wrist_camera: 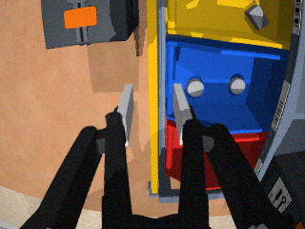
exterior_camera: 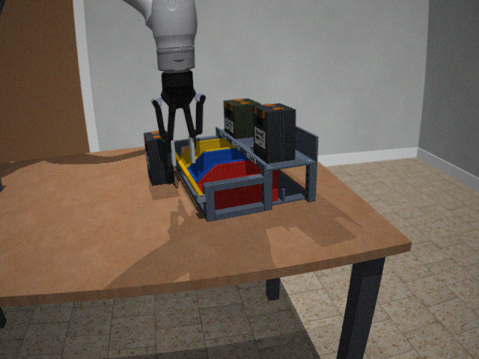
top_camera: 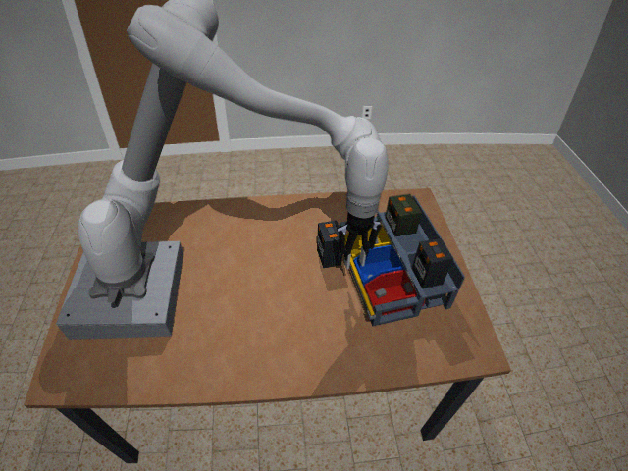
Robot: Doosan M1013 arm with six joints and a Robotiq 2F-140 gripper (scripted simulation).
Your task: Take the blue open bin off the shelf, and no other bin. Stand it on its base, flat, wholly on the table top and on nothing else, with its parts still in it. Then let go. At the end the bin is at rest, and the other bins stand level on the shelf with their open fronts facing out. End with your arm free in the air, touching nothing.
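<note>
Now: the yellow strip 5 cm below my hand. Round my hand: yellow bin 13 cm to the left, 9 cm ahead, 7 cm below; then blue open bin 10 cm ahead, 7 cm below, 2 cm to the left; then black box 10 cm to the left, 7 cm behind, 4 cm below.
</note>
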